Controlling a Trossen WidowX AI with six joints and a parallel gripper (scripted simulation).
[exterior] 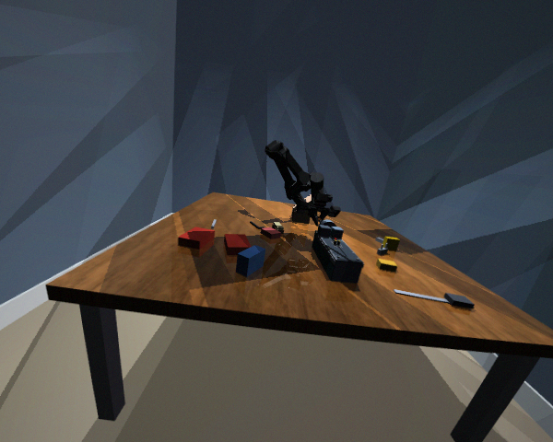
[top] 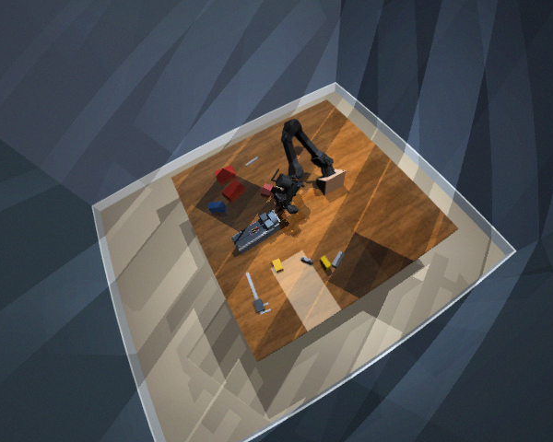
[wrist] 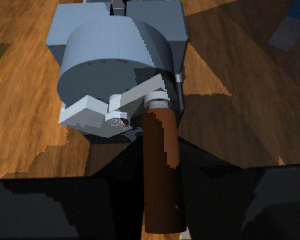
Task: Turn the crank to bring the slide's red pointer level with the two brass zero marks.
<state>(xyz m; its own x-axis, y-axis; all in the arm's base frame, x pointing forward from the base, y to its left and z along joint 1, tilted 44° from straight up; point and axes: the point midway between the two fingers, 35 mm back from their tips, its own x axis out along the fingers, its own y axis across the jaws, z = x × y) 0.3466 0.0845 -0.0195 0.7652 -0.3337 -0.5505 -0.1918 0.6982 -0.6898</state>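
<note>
Now: the red pointer 14 cm ahead of my gripper tip and 5 cm to the left of it. Round my gripper tip: pink block: 20 cm to the right, 7 cm below, 1 cm behind; then ochre block: 26 cm to the left, 11 cm ahead, 7 cm below; then brown crank handle: 2 cm behind, 2 cm above.
</note>
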